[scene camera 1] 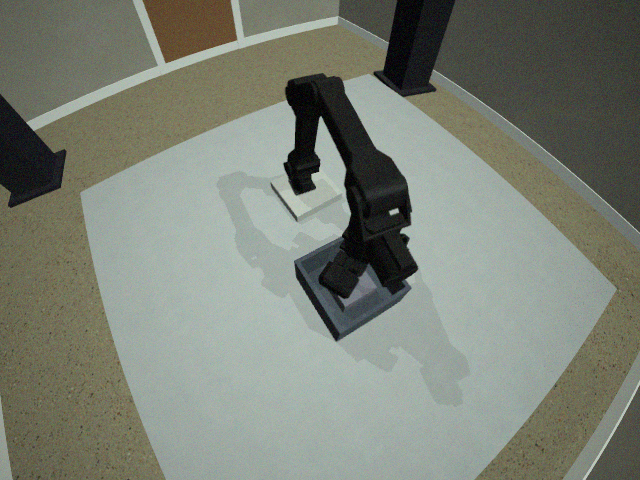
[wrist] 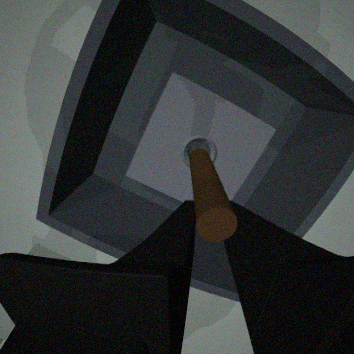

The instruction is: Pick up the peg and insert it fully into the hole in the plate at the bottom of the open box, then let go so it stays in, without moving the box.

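Frame: origin at the arm's base, x ahead, y left, z up, level; metres.
Where they show: gripper, between the fingertips: (scene camera 1: 352, 266) (wrist: 206, 209); arm's base, origin of its link: (scene camera 1: 302, 184).
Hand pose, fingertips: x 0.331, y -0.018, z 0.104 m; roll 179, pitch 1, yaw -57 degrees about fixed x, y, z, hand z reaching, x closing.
Things, the pixels of their top centre, and the offset from my fingertips. Level surfaces: height alone.
- brown round peg, centre of its top: (wrist: 214, 225) 0.005 m left, 0.007 m ahead, 0.026 m up
- pale plate, centre of its top: (wrist: 198, 152) (scene camera 1: 350, 280) 0.004 m left, 0.006 m ahead, 0.072 m down
- open dark grey box, centre of its top: (wrist: 202, 169) (scene camera 1: 353, 274) 0.004 m left, 0.006 m ahead, 0.035 m down
- pale mat, height of its surface: 0.133 m down
The brown round peg (wrist: 207, 192) is held between the fingertips of my gripper (wrist: 206, 209) (scene camera 1: 368, 272), which is shut on it. The peg is hidden in the scene view. In the wrist view its far end overlaps the round hole (wrist: 200, 142); whether it is above the hole or a little inside cannot be told. Much of its length shows above the plate. The pale plate (wrist: 155, 145) (scene camera 1: 356, 298) lies at the bottom of the open dark grey box (wrist: 90, 85) (scene camera 1: 369, 315). The gripper reaches down over the box from its back side.
The arm's base stands on a white slab (scene camera 1: 323, 201) behind the box. The box walls surround the plate on all sides. The box stands on a pale mat (scene camera 1: 232, 372). Dark pillars (scene camera 1: 413, 46) (scene camera 1: 23, 155) stand beyond the mat at the back right and left.
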